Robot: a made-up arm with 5 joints.
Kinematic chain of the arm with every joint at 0, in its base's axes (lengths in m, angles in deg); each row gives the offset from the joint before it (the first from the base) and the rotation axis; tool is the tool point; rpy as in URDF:
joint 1: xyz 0 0 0.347 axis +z
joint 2: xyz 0 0 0 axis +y
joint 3: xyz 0.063 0 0.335 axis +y
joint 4: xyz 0.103 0 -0.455 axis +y
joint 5: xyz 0.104 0 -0.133 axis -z
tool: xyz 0 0 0 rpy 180 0 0
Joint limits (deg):
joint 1: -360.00..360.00
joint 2: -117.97..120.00
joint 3: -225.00..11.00
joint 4: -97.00..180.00
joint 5: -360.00..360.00
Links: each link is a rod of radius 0.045 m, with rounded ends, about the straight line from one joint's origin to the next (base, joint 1, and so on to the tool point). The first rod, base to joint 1, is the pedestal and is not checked.
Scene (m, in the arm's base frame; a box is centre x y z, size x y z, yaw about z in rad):
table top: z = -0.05
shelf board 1: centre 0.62 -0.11 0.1 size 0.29 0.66 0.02 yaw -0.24
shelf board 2: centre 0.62 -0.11 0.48 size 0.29 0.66 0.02 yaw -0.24
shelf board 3: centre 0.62 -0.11 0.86 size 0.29 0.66 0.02 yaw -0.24
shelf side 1: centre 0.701 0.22 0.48 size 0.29 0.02 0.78 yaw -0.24
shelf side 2: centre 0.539 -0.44 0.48 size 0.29 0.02 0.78 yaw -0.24
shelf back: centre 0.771 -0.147 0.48 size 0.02 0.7 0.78 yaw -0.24
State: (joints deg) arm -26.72 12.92 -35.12 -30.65 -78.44
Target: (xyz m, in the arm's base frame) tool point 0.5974 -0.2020 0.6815
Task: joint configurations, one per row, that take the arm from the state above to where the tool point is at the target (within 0.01 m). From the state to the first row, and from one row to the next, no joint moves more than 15 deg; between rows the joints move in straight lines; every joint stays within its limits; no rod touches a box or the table.
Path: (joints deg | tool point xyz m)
1: -29.07 6.07 -24.60 -36.14 -78.44 | 0.4449 -0.2473 0.2827
2: -31.42 -0.79 -14.07 -41.62 -78.44 | 0.3780 -0.2309 0.2827
3: -33.78 -7.64 -3.55 -47.11 -78.44 | 0.3117 -0.2085 0.2796
4: -30.28 -19.04 -9.31 -51.78 -78.44 | 0.3505 -0.2046 0.4124
5: -26.77 -30.43 -15.06 -56.46 -78.44 | 0.3481 -0.1756 0.5515
6: -23.27 -41.83 -20.82 -61.14 -78.44 | 0.3010 -0.1295 0.6815
7: -21.74 -28.40 -34.32 -51.26 -78.44 | 0.3966 -0.1581 0.7037
8: -20.21 -14.96 -47.83 -41.38 -78.44 | 0.4970 -0.1830 0.7039
9: -18.68 -1.53 -61.33 -31.50 -78.44 | 0.5974 -0.2020 0.6815

